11 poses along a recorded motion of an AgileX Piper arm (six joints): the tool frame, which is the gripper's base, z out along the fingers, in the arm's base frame.
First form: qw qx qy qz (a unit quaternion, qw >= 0); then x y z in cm.
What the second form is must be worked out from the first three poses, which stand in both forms.
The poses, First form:
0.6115 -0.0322 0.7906 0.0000 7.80 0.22 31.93
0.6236 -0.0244 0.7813 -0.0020 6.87 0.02 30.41
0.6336 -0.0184 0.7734 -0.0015 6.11 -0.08 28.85
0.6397 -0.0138 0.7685 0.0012 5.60 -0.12 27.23
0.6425 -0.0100 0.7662 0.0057 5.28 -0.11 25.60
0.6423 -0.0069 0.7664 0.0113 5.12 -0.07 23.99
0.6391 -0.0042 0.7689 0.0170 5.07 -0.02 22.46
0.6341 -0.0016 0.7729 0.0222 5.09 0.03 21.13
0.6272 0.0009 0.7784 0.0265 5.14 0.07 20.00
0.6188 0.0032 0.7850 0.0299 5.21 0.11 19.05
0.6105 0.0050 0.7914 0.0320 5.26 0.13 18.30
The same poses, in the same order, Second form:
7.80 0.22 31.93 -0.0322 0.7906 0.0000 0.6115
6.87 0.02 30.41 -0.0244 0.7813 -0.0020 0.6236
6.11 -0.08 28.85 -0.0184 0.7734 -0.0015 0.6336
5.60 -0.12 27.23 -0.0138 0.7685 0.0012 0.6397
5.28 -0.11 25.60 -0.0100 0.7662 0.0057 0.6425
5.12 -0.07 23.99 -0.0069 0.7664 0.0113 0.6423
5.07 -0.02 22.46 -0.0042 0.7689 0.0170 0.6391
5.09 0.03 21.13 -0.0016 0.7729 0.0222 0.6341
5.14 0.07 20.00 0.0009 0.7784 0.0265 0.6272
5.21 0.11 19.05 0.0032 0.7850 0.0299 0.6188
5.26 0.13 18.30 0.0050 0.7914 0.0320 0.6105

